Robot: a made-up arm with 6 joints. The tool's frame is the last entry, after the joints.
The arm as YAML. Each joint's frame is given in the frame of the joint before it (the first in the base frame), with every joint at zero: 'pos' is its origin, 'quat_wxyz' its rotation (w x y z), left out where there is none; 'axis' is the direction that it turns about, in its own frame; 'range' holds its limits. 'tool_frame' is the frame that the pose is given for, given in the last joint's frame.
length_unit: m
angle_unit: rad
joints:
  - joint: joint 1
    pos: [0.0, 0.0, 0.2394]
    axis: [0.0, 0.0, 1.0]
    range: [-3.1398, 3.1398]
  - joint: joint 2
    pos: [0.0, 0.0, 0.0]
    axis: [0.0, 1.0, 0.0]
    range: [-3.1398, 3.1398]
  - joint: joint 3
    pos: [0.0, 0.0, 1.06]
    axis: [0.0, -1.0, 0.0]
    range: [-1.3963, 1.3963]
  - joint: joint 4
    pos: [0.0, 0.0, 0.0]
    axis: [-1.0, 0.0, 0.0]
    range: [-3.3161, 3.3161]
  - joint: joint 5
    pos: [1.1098, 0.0, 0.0]
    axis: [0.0, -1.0, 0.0]
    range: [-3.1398, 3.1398]
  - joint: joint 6
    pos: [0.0, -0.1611, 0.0]
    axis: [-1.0, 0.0, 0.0]
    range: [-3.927, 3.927]
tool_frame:
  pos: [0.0, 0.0, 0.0]
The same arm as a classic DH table. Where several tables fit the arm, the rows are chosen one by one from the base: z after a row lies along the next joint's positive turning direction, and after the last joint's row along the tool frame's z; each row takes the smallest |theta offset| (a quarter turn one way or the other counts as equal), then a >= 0, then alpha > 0; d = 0 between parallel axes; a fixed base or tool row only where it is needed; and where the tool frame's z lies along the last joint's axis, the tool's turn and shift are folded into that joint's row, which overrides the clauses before.
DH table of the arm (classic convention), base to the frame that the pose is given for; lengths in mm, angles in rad. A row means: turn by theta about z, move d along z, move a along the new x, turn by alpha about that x. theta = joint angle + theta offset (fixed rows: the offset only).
joint 1: theta offset 0; d 239.4; a 0; alpha -1.5708
joint 2: theta offset -1.5708; d 0; a 1060; alpha 3.1416
joint 3: theta offset 0; d 0; a 0; alpha -1.5708
joint 4: theta offset 0; d -1109.8; a 0; alpha 1.5708
joint 5: theta offset 0; d 161.1; a 0; alpha -1.5708
joint 6: theta offset 1.5708; d 0; a 0; alpha 1.5708
tool (fixed): theta offset -1.5708; d 0; a 0; alpha 0
Joint limits (rad, base to tool): -3.1398..3.1398 -3.1398..3.1398 -1.3963..1.3963 -3.3161..3.3161 -3.1398..3.1398 -3.927..3.927

